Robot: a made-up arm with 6 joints.
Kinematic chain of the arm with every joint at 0, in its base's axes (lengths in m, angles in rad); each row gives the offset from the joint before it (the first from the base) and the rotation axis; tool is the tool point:
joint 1: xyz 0 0 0.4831 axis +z
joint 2: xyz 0 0 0 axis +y
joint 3: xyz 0 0 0.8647 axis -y
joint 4: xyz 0 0 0 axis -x
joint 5: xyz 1.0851 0 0 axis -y
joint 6: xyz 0 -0.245 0 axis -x
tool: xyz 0 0 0
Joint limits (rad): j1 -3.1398..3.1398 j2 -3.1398..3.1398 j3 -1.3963..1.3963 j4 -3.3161..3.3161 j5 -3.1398..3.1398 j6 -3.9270..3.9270
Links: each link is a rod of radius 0.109 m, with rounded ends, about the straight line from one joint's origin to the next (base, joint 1, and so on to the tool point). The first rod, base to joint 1, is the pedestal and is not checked.
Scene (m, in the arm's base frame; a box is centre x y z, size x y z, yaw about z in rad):
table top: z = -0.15
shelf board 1: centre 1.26 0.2 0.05 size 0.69 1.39 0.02 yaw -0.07
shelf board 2: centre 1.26 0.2 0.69 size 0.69 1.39 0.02 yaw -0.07
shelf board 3: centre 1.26 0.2 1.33 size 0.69 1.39 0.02 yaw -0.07
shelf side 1: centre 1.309 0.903 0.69 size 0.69 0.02 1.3 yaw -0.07
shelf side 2: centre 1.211 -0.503 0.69 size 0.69 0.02 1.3 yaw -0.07
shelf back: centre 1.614 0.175 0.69 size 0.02 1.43 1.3 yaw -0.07
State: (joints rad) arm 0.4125 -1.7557 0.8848 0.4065 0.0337 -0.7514
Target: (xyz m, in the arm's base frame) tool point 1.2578 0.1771 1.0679
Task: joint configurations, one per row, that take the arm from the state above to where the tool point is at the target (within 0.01 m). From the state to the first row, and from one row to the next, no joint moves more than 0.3 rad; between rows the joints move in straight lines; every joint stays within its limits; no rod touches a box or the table.
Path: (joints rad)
1: 0.4727 -1.5675 0.6128 0.3489 0.0337 -0.7514
2: 0.5328 -1.3794 0.3408 0.2914 0.0337 -0.7514
3: 0.5930 -1.1912 0.0688 0.2338 0.0337 -0.7514
4: 0.6532 -1.0030 -0.2032 0.1763 0.0337 -0.7514
5: 0.7133 -0.8148 -0.4752 0.1187 0.0337 -0.7514
6: 0.7735 -0.6267 -0.7472 0.0612 0.0337 -0.7514
7: 0.6257 -0.3430 -0.5182 0.1069 0.0337 -0.7514
8: 0.4779 -0.0594 -0.2893 0.1527 0.0337 -0.7514
9: 0.3301 0.2242 -0.0603 0.1984 0.0337 -0.7514

